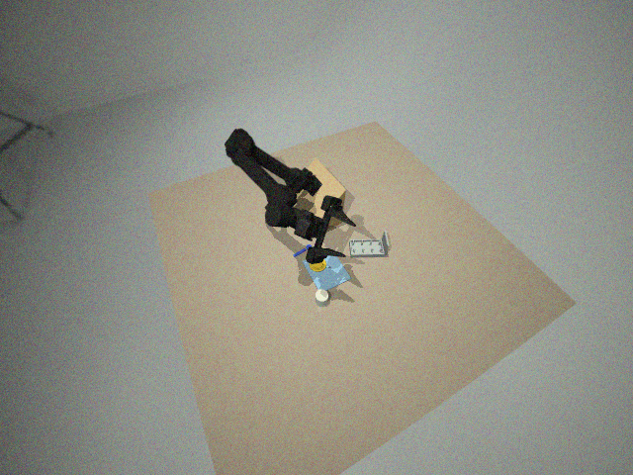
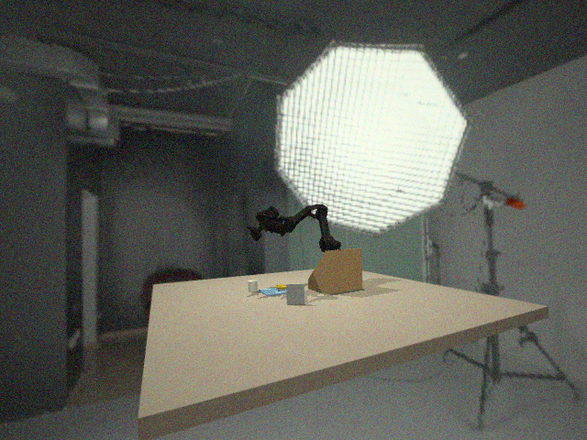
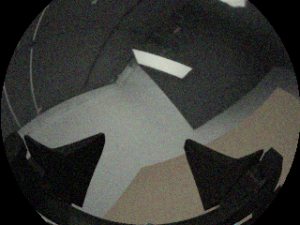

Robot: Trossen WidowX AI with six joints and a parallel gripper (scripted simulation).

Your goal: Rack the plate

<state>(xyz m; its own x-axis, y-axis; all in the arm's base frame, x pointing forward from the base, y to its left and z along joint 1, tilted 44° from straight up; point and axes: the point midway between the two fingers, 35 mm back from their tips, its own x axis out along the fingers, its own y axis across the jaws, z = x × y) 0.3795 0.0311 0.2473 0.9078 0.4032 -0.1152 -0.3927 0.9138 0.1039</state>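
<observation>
My gripper tip is now 330 mm above the plate and 150 mm past it. Also, from my gripper tip: light blue mat 340 mm below, 120 mm behind, 20 mm to the left; grey dish rack 320 mm below, 200 mm to the left, 110 mm behind; white cup 320 mm below, 60 mm to the right, 20 mm behind.
</observation>
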